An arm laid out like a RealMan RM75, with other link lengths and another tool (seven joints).
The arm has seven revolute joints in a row. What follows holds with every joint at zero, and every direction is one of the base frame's.
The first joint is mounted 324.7 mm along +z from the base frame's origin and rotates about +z.
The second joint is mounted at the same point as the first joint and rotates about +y.
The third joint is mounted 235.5 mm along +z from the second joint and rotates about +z.
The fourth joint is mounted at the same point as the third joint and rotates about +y.
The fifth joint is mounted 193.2 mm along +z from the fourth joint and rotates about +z.
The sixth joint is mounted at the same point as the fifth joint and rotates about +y.
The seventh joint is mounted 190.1 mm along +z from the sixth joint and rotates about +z.
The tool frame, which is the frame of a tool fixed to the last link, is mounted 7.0 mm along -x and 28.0 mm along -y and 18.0 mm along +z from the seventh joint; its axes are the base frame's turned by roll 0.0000, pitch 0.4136 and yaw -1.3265 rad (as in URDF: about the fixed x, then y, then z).
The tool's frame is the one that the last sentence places.
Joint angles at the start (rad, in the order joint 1, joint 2, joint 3, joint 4, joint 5, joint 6, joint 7):
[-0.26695 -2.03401 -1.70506 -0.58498 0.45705 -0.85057 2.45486]
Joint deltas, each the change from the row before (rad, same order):
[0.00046 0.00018 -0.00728 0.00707 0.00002 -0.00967 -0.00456]
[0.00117 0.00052 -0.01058 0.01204 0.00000 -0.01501 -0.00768]
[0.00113 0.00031 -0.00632 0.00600 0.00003 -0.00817 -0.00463]
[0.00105 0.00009 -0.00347 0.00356 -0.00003 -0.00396 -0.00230]
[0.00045 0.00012 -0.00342 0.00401 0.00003 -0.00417 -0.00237]
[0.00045 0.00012 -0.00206 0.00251 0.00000 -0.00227 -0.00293]
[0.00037 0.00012 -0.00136 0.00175 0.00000 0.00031 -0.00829]
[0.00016 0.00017 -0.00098 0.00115 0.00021 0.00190 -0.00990]
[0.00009 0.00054 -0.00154 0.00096 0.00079 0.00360 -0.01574]
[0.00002 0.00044 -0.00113 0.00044 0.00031 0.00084 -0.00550]
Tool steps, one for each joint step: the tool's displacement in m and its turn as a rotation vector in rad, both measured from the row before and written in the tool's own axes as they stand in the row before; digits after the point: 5 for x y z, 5 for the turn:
[0.00178 -0.00051 -0.00077 0.00041 0.00404 -0.00870]
[0.00281 -0.00130 -0.00152 0.00223 0.00606 -0.01361]
[0.00180 -0.00063 -0.00086 0.00112 0.00405 -0.00793]
[0.00114 -0.00066 -0.00063 0.00156 0.00277 -0.00400]
[0.00098 -0.00058 -0.00053 0.00137 0.00231 -0.00409]
[0.00067 -0.00051 -0.00038 0.00184 0.00164 -0.00371]
[0.00058 -0.00088 -0.00029 0.00538 0.00197 -0.00757]
[0.00051 -0.00098 -0.00016 0.00660 0.00200 -0.00825]
[0.00082 -0.00131 -0.00006 0.00992 0.00297 -0.01240]
[0.00053 -0.00034 0.00002 0.00305 0.00146 -0.00438]

